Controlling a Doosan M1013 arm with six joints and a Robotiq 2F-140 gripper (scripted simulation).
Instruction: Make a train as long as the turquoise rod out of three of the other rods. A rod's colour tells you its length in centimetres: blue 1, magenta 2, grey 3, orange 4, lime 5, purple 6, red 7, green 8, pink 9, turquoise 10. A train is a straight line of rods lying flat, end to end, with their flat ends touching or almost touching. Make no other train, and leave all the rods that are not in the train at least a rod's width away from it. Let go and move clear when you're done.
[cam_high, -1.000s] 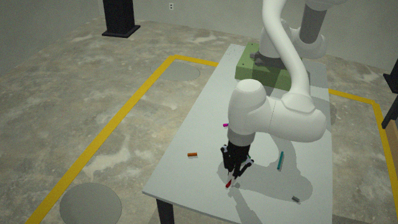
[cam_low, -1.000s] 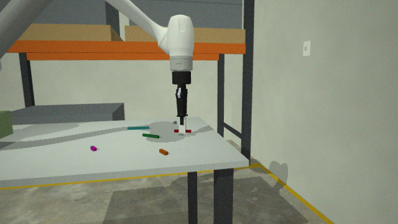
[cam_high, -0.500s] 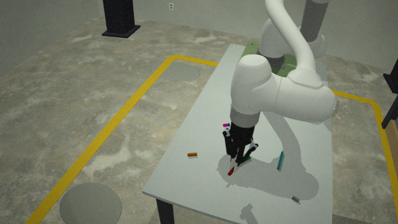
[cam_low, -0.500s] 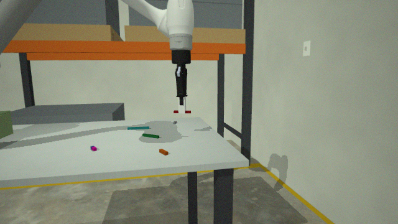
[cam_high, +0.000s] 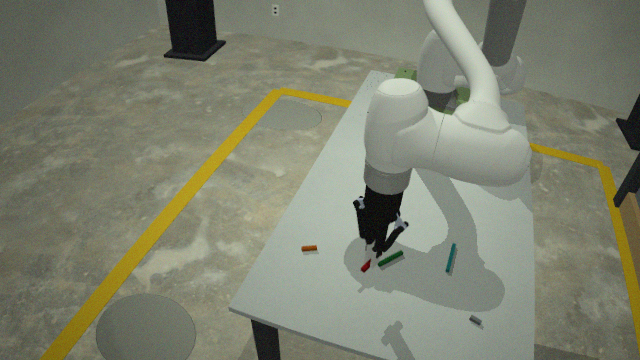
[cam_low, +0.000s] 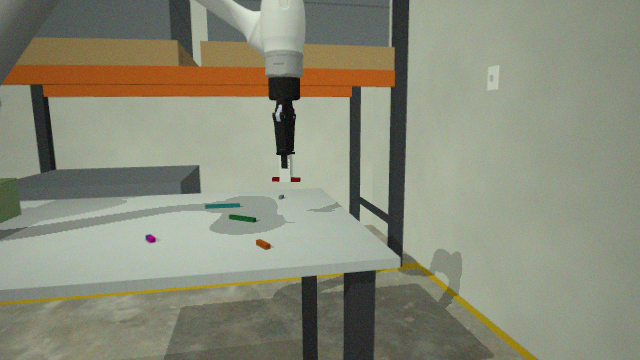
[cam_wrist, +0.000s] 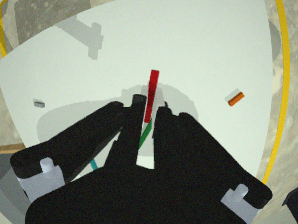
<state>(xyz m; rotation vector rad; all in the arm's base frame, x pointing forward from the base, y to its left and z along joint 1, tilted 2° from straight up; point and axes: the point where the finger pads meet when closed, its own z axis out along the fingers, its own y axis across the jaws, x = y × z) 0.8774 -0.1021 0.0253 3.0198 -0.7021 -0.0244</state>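
My gripper is now 310 mm past the magenta rod, 70 mm to the left of it and 130 mm above it. From my hand the other things lie so: orange rod (80 mm behind, 170 mm to the right, 130 mm below); then green rod (110 mm behind, 40 mm to the left, 130 mm below); then red rod (30 mm below).
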